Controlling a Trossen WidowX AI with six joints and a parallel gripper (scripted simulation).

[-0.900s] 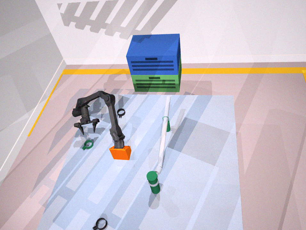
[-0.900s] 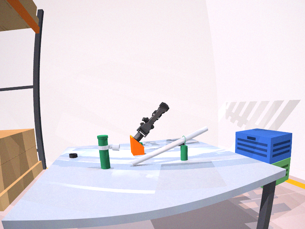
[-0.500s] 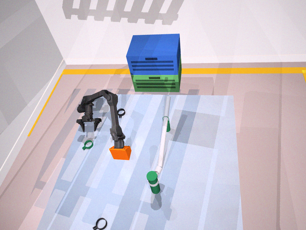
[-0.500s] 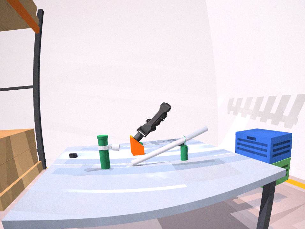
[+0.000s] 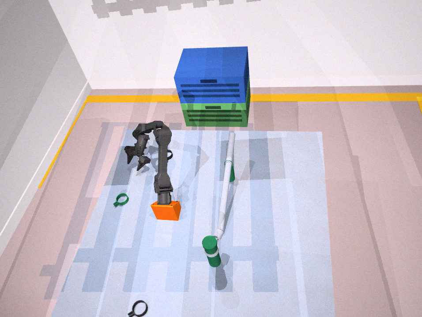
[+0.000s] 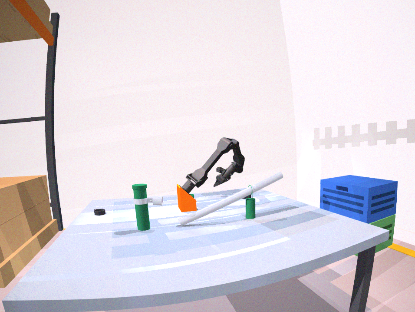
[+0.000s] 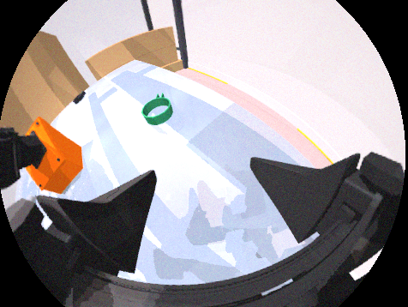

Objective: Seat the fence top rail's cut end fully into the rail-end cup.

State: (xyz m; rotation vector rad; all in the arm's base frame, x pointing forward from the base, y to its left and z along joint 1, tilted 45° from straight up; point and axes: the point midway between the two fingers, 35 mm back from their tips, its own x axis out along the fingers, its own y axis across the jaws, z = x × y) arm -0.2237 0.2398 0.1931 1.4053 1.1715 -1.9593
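Right now the white brace band is 53 cm ahead of my gripper tip, 53 cm to the right of it and 6 cm above it. The rest, counted from my gripper tip: short green post (59 cm ahead, 6 cm to the right, 3 cm above).
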